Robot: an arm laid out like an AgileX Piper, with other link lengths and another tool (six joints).
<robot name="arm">
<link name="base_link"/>
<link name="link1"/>
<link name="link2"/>
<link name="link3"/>
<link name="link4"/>
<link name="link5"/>
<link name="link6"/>
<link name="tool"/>
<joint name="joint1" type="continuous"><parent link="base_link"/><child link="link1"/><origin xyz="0 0 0.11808"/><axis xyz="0 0 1"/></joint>
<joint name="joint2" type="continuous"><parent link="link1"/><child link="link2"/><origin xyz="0 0 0"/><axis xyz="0 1 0"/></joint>
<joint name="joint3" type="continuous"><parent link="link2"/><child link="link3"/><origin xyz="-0.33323 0 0.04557"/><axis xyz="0 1 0"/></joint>
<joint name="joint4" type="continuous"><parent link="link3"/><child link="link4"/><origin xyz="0.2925 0 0.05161"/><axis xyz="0.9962 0 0.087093"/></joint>
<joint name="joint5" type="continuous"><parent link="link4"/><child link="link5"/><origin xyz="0 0 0"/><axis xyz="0 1 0"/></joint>
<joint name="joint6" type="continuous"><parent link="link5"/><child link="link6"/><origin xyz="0.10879 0 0.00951"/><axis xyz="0.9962 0 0.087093"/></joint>
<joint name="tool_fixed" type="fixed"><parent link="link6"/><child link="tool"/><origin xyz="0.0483 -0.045 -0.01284" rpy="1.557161 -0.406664 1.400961"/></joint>
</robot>
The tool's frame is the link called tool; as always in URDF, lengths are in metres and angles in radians. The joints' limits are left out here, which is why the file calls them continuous.
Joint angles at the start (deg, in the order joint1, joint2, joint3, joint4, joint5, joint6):
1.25, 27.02, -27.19, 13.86, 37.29, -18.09
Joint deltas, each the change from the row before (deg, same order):
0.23, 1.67, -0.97, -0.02, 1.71, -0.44
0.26, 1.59, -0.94, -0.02, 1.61, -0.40
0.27, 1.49, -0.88, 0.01, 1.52, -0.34
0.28, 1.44, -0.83, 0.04, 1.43, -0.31
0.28, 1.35, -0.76, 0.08, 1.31, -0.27
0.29, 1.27, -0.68, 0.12, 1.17, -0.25
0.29, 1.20, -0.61, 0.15, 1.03, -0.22
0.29, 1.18, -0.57, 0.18, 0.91, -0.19
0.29, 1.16, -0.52, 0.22, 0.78, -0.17
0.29, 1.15, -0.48, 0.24, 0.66, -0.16
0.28, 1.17, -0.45, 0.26, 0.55, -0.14
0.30, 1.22, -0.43, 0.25, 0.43, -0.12
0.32, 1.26, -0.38, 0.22, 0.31, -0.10
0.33, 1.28, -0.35, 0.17, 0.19, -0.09
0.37, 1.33, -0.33, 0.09, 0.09, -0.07
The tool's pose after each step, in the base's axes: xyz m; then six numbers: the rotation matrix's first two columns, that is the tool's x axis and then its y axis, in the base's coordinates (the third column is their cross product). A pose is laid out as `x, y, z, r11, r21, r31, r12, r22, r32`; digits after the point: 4 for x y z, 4 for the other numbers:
0.1514, -0.0189, 0.2683, 0.1538, 0.9700, 0.1884, 0.5749, -0.2429, 0.7813
0.1541, -0.0175, 0.2678, 0.1459, 0.9736, 0.1754, 0.6073, -0.2281, 0.7610
0.1566, -0.0160, 0.2672, 0.1377, 0.9767, 0.1645, 0.6370, -0.2145, 0.7404
0.1590, -0.0144, 0.2666, 0.1292, 0.9794, 0.1551, 0.6647, -0.2016, 0.7194
0.1613, -0.0128, 0.2658, 0.1207, 0.9817, 0.1476, 0.6897, -0.1898, 0.6987
0.1634, -0.0111, 0.2650, 0.1122, 0.9835, 0.1416, 0.7123, -0.1789, 0.6787
0.1656, -0.0094, 0.2640, 0.1040, 0.9851, 0.1371, 0.7325, -0.1691, 0.6595
0.1678, -0.0077, 0.2630, 0.0962, 0.9863, 0.1340, 0.7509, -0.1603, 0.6407
0.1701, -0.0058, 0.2619, 0.0889, 0.9872, 0.1321, 0.7676, -0.1525, 0.6225
0.1726, -0.0040, 0.2607, 0.0820, 0.9880, 0.1311, 0.7829, -0.1453, 0.6050
0.1752, -0.0021, 0.2593, 0.0758, 0.9885, 0.1309, 0.7970, -0.1390, 0.5878
0.1782, -0.0002, 0.2578, 0.0700, 0.9889, 0.1309, 0.8102, -0.1329, 0.5709
0.1814, 0.0016, 0.2560, 0.0646, 0.9893, 0.1307, 0.8227, -0.1269, 0.5541
0.1848, 0.0035, 0.2540, 0.0595, 0.9897, 0.1300, 0.8342, -0.1208, 0.5381
0.1885, 0.0053, 0.2517, 0.0542, 0.9903, 0.1280, 0.8450, -0.1138, 0.5225

